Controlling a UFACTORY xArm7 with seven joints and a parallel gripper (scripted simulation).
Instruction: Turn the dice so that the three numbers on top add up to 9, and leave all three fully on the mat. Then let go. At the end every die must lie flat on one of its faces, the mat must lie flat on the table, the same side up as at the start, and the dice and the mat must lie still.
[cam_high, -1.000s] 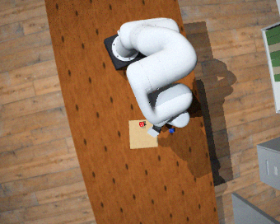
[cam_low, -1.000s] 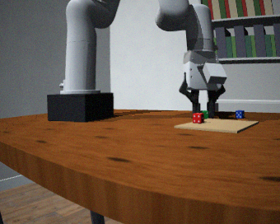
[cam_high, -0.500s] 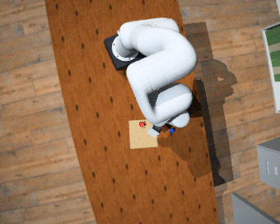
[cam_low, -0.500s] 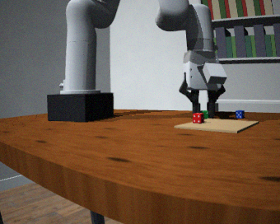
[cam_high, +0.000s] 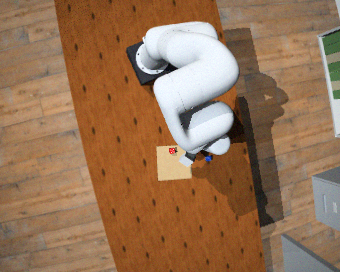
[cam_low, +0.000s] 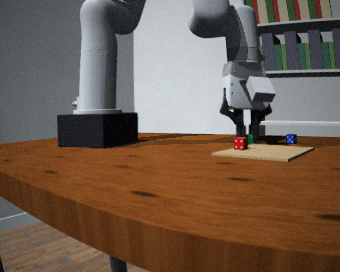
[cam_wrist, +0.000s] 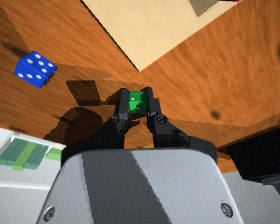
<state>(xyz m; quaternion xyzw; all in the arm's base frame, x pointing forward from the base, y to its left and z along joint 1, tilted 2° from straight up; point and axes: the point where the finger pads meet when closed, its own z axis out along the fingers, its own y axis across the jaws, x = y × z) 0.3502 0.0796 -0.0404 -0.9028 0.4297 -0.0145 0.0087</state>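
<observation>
Now: the green die 1 cm below my hand. Round my hand: red die 2 cm ahead, 11 cm to the right, 1 cm below; blue die 10 cm ahead, 2 cm to the left, 1 cm below; tan mat 7 cm ahead, 12 cm to the right, 2 cm below.
</observation>
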